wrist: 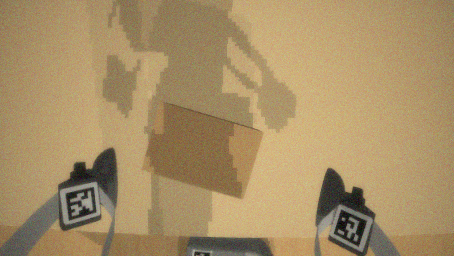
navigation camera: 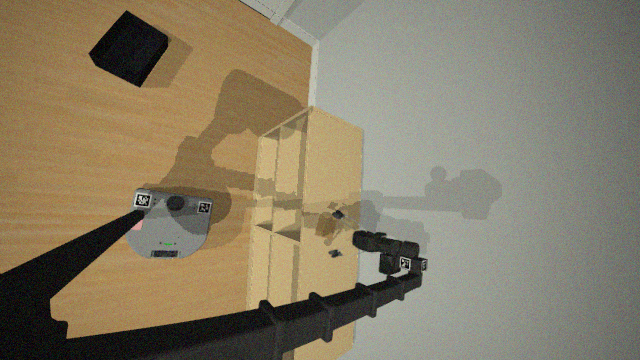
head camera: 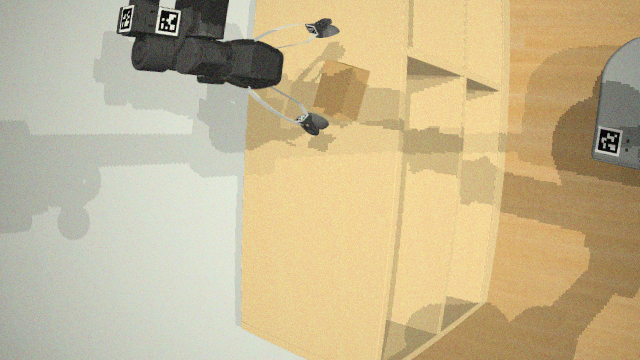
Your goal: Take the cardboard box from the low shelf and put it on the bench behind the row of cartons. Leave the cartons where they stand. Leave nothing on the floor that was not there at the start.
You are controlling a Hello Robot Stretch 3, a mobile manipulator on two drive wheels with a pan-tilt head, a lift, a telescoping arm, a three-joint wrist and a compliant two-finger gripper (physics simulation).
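Seen in the pictures: gripper, fingertip midpoint: (wrist: 219, 179) (navigation camera: 332, 232) (head camera: 328, 77); robot's base, link origin: (navigation camera: 175, 202).
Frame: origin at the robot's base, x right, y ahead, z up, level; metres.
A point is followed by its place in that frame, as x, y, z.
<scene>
The brown cardboard box (head camera: 339, 92) @(0.530, -0.001, 0.660) (navigation camera: 325, 226) @(0.520, -0.002, 0.660) (wrist: 200, 150) @(0.547, -0.005, 0.660) lies on the top of the low, light wood shelf (head camera: 320, 225) @(0.573, 0.242, 0.610) (navigation camera: 332, 160) @(0.563, 0.302, 0.610) (wrist: 375, 100) @(0.612, -0.181, 0.610), turned at an angle to the fingers. My gripper (head camera: 320, 76) @(0.532, -0.023, 0.690) (navigation camera: 336, 234) @(0.532, -0.023, 0.690) (wrist: 219, 179) @(0.532, -0.023, 0.690) is open and empty, its fingers spread wider than the box. In the wrist view the box shows between and beyond the fingertips, nearer the left finger. The finger shadows fall on the shelf top, apart from the fingers. How high the fingertips are above the box is hard to tell. The bench and the cartons do not show.
A pale wall (head camera: 125, 270) @(0.824, 0.375, 0.882) (navigation camera: 525, 100) @(0.813, 0.502, 1.295) stands behind the shelf. The shelf's open compartments face my grey base (head camera: 622, 110) @(0.108, -0.077, 0.160) (navigation camera: 167, 230) @(-0.012, -0.127, 0.160) on the wood floor. A black block (navigation camera: 129, 49) @(-0.400, 0.749, 0.003) stands on the floor farther off. My extended arm (navigation camera: 295, 317) @(0.139, -0.085, 1.039) crosses over the shelf.
</scene>
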